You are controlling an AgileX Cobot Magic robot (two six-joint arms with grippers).
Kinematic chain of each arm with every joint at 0, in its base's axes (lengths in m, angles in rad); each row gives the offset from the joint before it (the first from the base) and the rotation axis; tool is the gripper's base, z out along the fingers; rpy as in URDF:
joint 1: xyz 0 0 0.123 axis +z
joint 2: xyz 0 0 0 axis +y
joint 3: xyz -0.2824 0 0.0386 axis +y
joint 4: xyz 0.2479 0 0.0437 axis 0.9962 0 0.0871
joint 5: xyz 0 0 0 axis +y
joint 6: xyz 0.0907 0 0.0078 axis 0.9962 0 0.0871
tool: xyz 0 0 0 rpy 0 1.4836 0
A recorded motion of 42 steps. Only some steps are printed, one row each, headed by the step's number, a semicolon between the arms.
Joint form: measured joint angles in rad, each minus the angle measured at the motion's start. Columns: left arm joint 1, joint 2, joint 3, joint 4, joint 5, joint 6; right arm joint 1, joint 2, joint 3, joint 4, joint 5, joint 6.
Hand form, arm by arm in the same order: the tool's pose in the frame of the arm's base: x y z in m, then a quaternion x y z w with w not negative. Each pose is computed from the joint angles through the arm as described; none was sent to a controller.
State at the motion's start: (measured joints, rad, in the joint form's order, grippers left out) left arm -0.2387 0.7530 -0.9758 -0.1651 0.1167 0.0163; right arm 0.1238 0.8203 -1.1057 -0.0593 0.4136 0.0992
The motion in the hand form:
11: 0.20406 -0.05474 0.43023 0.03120 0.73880 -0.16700 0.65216; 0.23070 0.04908 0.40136 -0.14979 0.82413 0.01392 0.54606
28: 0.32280 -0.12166 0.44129 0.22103 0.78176 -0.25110 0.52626; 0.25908 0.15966 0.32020 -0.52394 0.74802 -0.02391 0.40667
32: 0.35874 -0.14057 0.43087 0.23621 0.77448 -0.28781 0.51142; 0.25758 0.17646 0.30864 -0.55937 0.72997 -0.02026 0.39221
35: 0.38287 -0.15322 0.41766 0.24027 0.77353 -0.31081 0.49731; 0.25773 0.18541 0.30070 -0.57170 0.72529 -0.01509 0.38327
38: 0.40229 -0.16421 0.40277 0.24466 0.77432 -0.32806 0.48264; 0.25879 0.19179 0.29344 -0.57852 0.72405 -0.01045 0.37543
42: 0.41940 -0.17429 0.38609 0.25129 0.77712 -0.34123 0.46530; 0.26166 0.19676 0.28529 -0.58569 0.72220 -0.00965 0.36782
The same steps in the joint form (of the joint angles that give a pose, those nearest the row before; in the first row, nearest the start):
11: 0.0000 0.2321 -0.0723 -0.0547 0.1331 -0.0065; 0.0882 0.2756 -0.0010 0.0468 0.0996 -0.2399
28: -0.0069 0.7608 -0.6180 -0.5952 0.5634 0.6139; 0.4285 0.5668 -0.0011 0.0593 0.1250 -0.7690
32: -0.0162 0.9094 -0.7470 -0.6989 0.6003 0.6804; 0.4764 0.6058 -0.0011 0.0622 0.1179 -0.8086
35: -0.0235 1.0109 -0.8274 -0.7528 0.6214 0.7044; 0.4987 0.6324 -0.0011 0.0674 0.1112 -0.8171
38: -0.0308 1.0970 -0.8917 -0.7899 0.6410 0.7213; 0.5119 0.6564 -0.0011 0.0743 0.1045 -0.8218
42: -0.0375 1.1786 -0.9528 -0.8115 0.6668 0.7312; 0.5185 0.6838 -0.0012 0.0774 0.0938 -0.8321

